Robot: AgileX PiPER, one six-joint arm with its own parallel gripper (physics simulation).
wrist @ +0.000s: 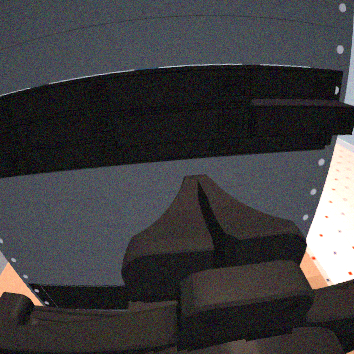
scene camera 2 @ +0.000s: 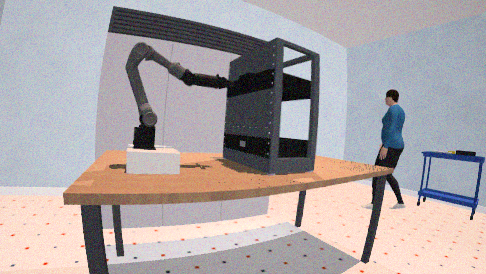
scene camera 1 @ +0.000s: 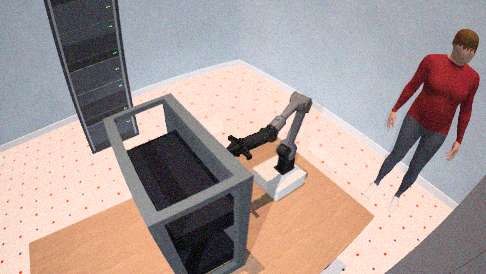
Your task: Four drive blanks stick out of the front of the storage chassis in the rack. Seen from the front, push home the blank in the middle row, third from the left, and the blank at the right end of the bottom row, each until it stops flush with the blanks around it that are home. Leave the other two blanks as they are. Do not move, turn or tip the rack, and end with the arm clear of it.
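Note:
The grey rack (scene camera 1: 239, 173) (scene camera 2: 250, 114) (wrist: 90, 210) stands upright on the table. The black storage chassis (scene camera 2: 260, 84) (wrist: 60, 117) is a dark band across its upper front. In the wrist view one drive blank (wrist: 302, 118) clearly sticks out at the right end, about mid-height of the chassis. The seams and depths of the other blanks are too dark to tell. My gripper (scene camera 1: 229, 147) (wrist: 195, 189) is shut and empty, in front of the rack. In the wrist view its tips show below the chassis against a grey panel. In scene camera 2 the tips merge with the dark chassis, so contact is unclear.
A second black unit (scene camera 2: 260, 146) (wrist: 85, 296) sits low in the rack. The arm's white base block (scene camera 1: 272, 182) (scene camera 2: 152, 160) stands on the wooden table (scene camera 1: 320, 205) (scene camera 2: 200, 187). A tall server cabinet (scene camera 1: 95, 75), two people and a blue cart (scene camera 2: 450, 156) stand away from the table.

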